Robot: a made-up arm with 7 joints.
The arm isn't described. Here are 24 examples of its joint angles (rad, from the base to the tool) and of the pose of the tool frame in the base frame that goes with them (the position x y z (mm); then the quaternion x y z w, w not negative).
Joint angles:
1: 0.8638 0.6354 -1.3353 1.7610 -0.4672 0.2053 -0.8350
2: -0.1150 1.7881 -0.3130 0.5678 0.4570 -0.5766 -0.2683
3: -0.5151 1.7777 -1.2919 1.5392 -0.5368 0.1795 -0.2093
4: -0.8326 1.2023 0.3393 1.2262 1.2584 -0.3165 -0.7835
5: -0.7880 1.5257 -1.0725 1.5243 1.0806 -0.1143 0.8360
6: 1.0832 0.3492 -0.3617 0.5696 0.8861 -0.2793 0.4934
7: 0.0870 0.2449 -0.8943 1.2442 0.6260 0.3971 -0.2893
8: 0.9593 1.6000 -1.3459 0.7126 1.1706 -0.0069 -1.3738
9: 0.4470 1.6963 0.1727 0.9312 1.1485 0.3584 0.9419
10: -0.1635 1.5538 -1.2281 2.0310 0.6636 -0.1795 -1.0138
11: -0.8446 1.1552 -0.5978 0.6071 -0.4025 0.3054 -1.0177
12: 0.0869 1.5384 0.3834 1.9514 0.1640 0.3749 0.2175
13: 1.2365 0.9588 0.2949 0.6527 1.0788 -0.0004 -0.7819
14: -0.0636 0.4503 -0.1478 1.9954 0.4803 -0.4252 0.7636
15: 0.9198 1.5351 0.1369 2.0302 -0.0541 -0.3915 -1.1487
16: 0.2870 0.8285 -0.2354 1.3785 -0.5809 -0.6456 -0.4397
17: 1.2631 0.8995 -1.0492 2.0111 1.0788 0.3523 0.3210
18: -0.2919 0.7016 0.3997 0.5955 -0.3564 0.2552 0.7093
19: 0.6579 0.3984 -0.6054 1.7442 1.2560 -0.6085 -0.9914
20: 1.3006 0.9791 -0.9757 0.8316 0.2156 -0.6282 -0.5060
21: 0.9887 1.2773 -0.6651 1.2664 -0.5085 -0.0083 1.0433
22: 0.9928 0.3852 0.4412 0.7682 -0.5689 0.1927 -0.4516
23: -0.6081 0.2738 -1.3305 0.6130 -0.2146 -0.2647 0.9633
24: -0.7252 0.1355 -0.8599 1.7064 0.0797 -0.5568 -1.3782
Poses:
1: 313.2 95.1 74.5 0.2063 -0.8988 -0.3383 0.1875
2: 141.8 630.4 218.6 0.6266 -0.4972 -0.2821 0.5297
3: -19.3 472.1 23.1 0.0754 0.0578 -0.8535 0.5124
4: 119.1 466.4 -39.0 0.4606 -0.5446 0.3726 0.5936
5: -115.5 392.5 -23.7 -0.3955 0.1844 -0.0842 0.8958
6: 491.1 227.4 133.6 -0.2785 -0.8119 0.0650 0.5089
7: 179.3 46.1 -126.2 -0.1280 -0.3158 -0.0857 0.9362
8: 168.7 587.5 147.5 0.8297 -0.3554 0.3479 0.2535
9: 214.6 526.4 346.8 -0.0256 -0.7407 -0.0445 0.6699
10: 30.7 290.4 -30.4 0.1982 -0.4784 -0.1583 0.8407
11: -118.0 539.1 -32.5 0.5218 -0.0519 -0.7239 0.4483
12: 266.9 322.8 283.9 0.4290 -0.6675 -0.3673 0.4853
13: 332.7 512.8 330.0 0.0285 -0.6007 0.7807 0.1700
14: 258.8 155.3 32.4 -0.3746 -0.7919 -0.3201 0.3608
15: 197.4 305.9 447.4 -0.3113 0.8430 0.0212 0.4382
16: 353.7 348.1 43.4 0.2708 -0.8345 -0.3917 0.2770
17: 291.4 131.3 249.3 -0.3177 -0.6103 -0.4596 0.5616
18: 49.3 468.2 -133.0 0.1147 -0.0274 0.0073 0.9930
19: 340.8 60.8 159.9 -0.3244 -0.6428 0.5460 0.4284
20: 422.2 425.6 224.8 0.3438 -0.8944 -0.1190 0.2601
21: 336.7 438.2 257.4 0.3536 -0.2340 -0.5592 0.7124
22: 439.5 375.1 167.5 0.4696 -0.6417 0.2928 0.5310
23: -242.7 177.8 -179.7 -0.6191 0.2747 -0.4948 0.5444
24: -36.9 -19.0 -84.3 0.0953 -0.5175 0.4194 0.7398
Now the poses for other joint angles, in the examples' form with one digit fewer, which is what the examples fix.
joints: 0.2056 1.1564 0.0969 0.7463 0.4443 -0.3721 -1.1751
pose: 245 552 61 0.673 -0.611 0.357 0.215
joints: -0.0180 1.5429 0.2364 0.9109 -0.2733 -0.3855 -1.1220
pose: 227 577 225 0.741 -0.648 -0.163 0.070
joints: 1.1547 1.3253 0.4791 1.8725 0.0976 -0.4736 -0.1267
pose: 108 361 497 -0.455 0.809 0.151 0.341
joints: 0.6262 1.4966 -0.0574 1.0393 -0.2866 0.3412 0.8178
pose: 242 530 297 0.467 -0.343 -0.159 0.800
